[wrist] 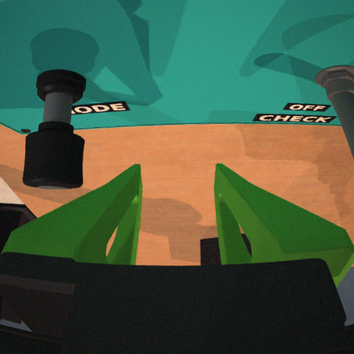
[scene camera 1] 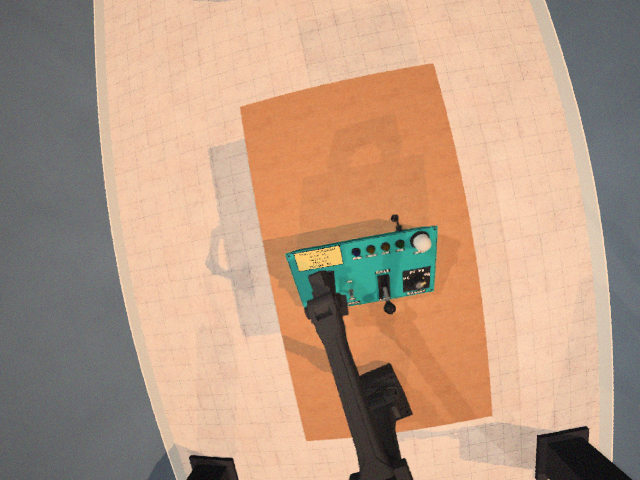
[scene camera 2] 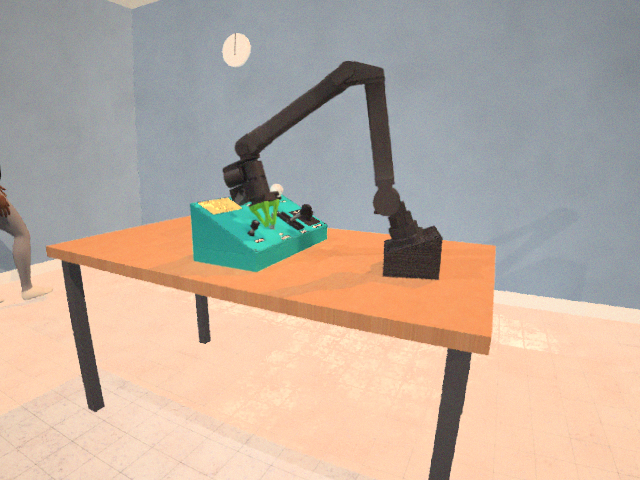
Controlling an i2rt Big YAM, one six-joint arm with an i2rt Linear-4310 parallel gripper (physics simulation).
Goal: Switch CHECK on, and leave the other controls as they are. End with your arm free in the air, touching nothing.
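Frame: origin at the arm's base, x ahead, y left, z up, level; centimetres.
Seen in the pictures: gripper, between the fingertips: [scene camera 2: 270,225]; arm's base, origin of its link: [scene camera 1: 383,397] [scene camera 2: 406,239].
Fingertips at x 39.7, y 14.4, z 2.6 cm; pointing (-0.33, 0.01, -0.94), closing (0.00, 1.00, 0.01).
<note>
Offsets run from my fingertips to a thing's middle. "pt": to the spot under its first point. Level surfaces: height alone.
A teal sloped control panel [scene camera 1: 361,266] [scene camera 2: 222,250] [wrist: 200,75] sits on the table. The CHECK switch is a grey toggle @[dz +0.3, dx +3.9, dy -7.0 cm] [scene camera 1: 351,292] [wrist: 342,100]. In the scene camera 1 view it leans toward the OFF side, near the panel's front edge; in the wrist view its tip is cut off at the right. My gripper [scene camera 2: 269,225] [wrist: 177,175] has green fingers, parted and empty. It hangs over the panel's front part, between the toggle and the black MODE knob @[dz +0.9, dx +2.1, dy +5.0 cm] [scene camera 2: 253,227] [wrist: 53,155]. The scene camera 2 view does not show whether a finger touches the toggle. The arm hides the fingers in the scene camera 1 view.
A ball-ended lever @[dz +2.8, dx -1.8, dy -19.3 cm] [scene camera 1: 389,307] [scene camera 2: 306,211] stands right of the toggle. Further right is a rotary selector @[dz -0.7, dx +4.8, dy -31.0 cm] [scene camera 1: 416,279], with a white dome @[pt dz +9.7, dx +20.0, dy -30.1 cm] [scene camera 1: 421,241] [scene camera 2: 277,189] behind it. Small dark lamps line the panel's back. The arm base [scene camera 2: 412,255] stands on the table @[dz -11.7 cm] [scene camera 2: 336,304].
</note>
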